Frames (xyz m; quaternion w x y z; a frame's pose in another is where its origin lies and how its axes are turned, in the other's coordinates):
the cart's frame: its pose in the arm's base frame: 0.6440 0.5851 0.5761 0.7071 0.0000 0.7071 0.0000
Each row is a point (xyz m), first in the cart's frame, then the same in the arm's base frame.
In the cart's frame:
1: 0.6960 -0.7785 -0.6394
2: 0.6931 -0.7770 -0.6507
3: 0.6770 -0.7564 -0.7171
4: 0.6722 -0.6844 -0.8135
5: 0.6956 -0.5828 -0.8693
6: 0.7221 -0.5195 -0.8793
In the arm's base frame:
1: 0.0046 -0.1934 -0.1199
2: -0.0067 -0.1919 -0.1170
3: -0.0731 -0.1713 -0.1009
4: -0.1695 -0.0993 -0.0961
5: -0.2253 0.0023 -0.1195
6: -0.2353 0.0656 -0.1460

